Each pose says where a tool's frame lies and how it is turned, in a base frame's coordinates. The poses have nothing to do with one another.
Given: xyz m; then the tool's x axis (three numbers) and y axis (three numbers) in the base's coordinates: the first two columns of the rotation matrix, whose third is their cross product.
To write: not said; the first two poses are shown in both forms.
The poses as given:
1: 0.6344 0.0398 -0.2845 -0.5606 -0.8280 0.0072 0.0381 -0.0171 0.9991
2: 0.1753 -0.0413 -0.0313 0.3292 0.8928 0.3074 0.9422 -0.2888 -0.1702
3: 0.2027 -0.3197 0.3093 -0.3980 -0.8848 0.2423 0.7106 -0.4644 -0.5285
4: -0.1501 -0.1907 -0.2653 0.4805 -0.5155 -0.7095 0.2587 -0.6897 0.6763
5: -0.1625 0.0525 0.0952 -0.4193 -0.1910 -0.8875 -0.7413 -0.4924 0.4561
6: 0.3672 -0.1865 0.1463 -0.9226 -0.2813 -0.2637 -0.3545 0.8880 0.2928
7: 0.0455 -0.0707 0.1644 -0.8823 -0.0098 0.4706 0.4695 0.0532 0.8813
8: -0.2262 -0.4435 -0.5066 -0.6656 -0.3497 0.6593 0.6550 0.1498 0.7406
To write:
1:
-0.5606 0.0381 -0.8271 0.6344
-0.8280 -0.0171 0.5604 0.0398
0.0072 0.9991 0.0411 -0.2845
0 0 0 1

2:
0.3292 0.9422 -0.0632 0.1753
0.8928 -0.2888 0.3457 -0.0413
0.3074 -0.1702 -0.9363 -0.0313
0 0 0 1

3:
-0.3980 0.7106 0.5801 0.2027
-0.8848 -0.4644 -0.0382 -0.3197
0.2423 -0.5285 0.8136 0.3093
0 0 0 1

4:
0.4805 0.2587 -0.8380 -0.1501
-0.5155 -0.6897 -0.5085 -0.1907
-0.7095 0.6763 -0.1980 -0.2653
0 0 0 1

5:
-0.4193 -0.7413 -0.5241 -0.1625
-0.1910 -0.4924 0.8491 0.0525
-0.8875 0.4561 0.0649 0.0952
0 0 0 1

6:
-0.9226 -0.3545 0.1518 0.3672
-0.2813 0.8880 0.3636 -0.1865
-0.2637 0.2928 -0.9190 0.1463
0 0 0 1

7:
-0.8823 0.4695 -0.0337 0.0455
-0.0098 0.0532 0.9985 -0.0707
0.4706 0.8813 -0.0423 0.1644
0 0 0 1

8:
-0.6656 0.6550 -0.3578 -0.2262
-0.3497 0.1498 0.9248 -0.4435
0.6593 0.7406 0.1293 -0.5066
0 0 0 1

